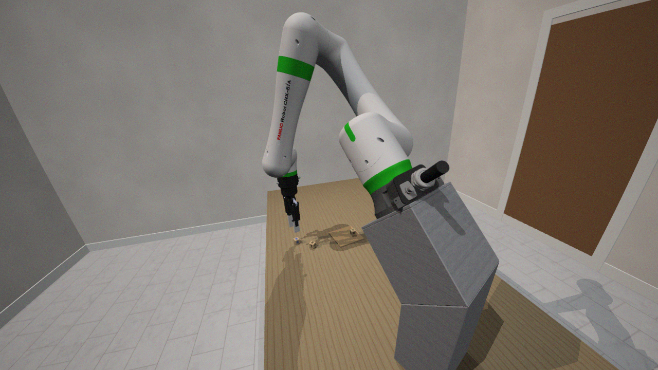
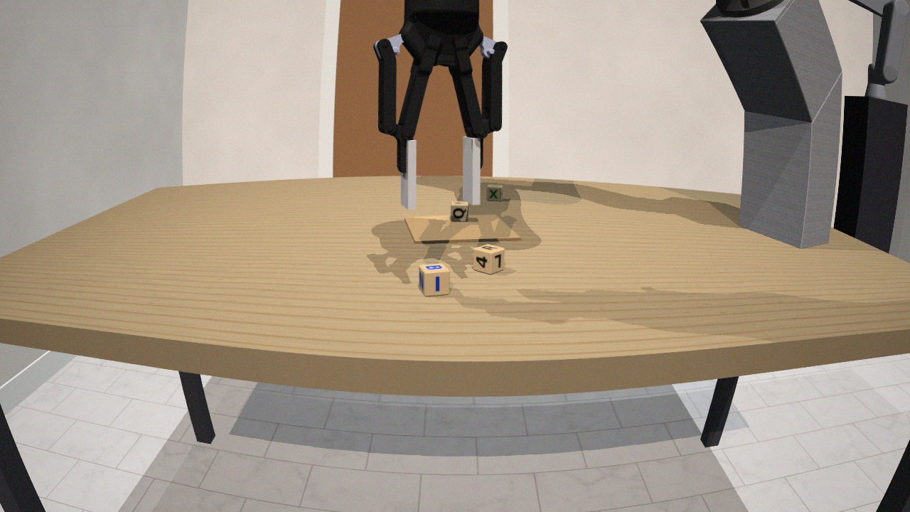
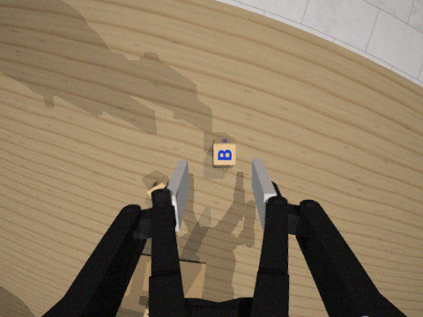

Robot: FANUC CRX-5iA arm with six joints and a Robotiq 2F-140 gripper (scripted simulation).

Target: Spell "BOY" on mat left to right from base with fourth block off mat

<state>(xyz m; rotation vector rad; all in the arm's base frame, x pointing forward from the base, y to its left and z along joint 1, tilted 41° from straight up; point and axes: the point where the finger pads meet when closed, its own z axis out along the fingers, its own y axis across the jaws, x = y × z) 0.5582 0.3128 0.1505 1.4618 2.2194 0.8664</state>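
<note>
Right now the block is 110 mm below my hand and 10 mm ahead of it. The rest, counted from my hand: tan mat 260 mm to the right, 120 mm below, 30 mm ahead.
</note>
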